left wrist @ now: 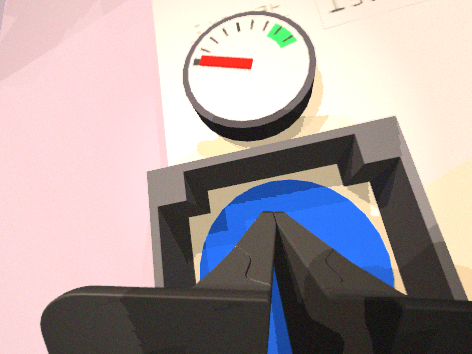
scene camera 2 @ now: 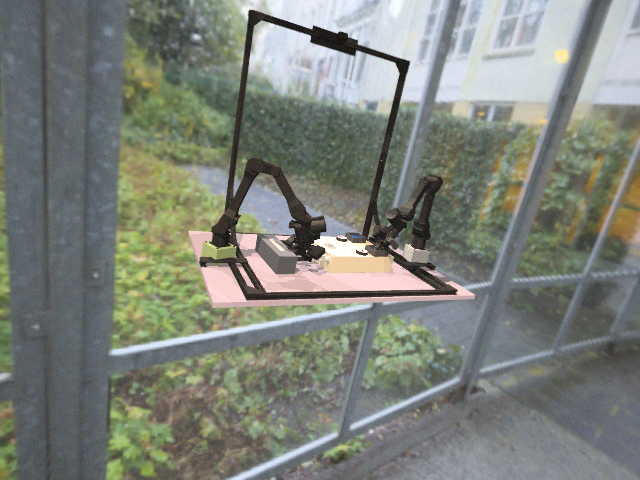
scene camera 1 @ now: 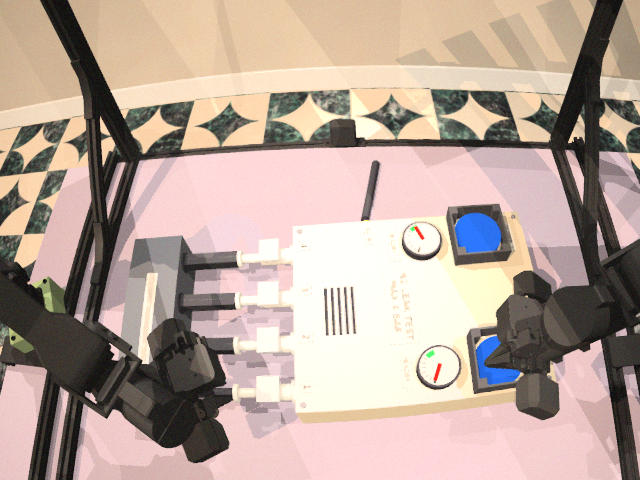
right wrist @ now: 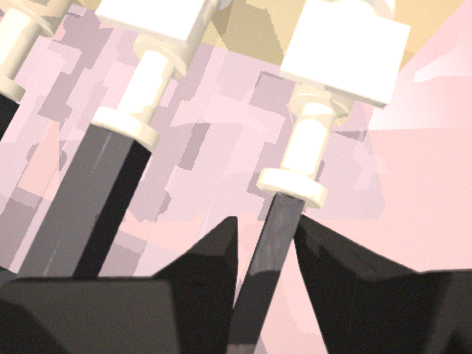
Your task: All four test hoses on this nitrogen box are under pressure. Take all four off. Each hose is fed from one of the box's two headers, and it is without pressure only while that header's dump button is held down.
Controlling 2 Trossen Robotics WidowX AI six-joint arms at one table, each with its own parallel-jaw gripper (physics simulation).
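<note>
The white nitrogen box has four white fittings with black hoses on its left side. Hose 4, hose 3 and hose 2 sit in their fittings. My right gripper is shut on hose 1, just behind its white collar; this hose looks thinner than hose 2 and is still in its fitting. My left gripper is shut, its tips on the near blue button. The near gauge reads zero; the far gauge points at green.
The far blue button stands in its dark square guard at the box's back right. A grey block stands left of the fittings. A black rod extends behind the box. A black frame borders the table.
</note>
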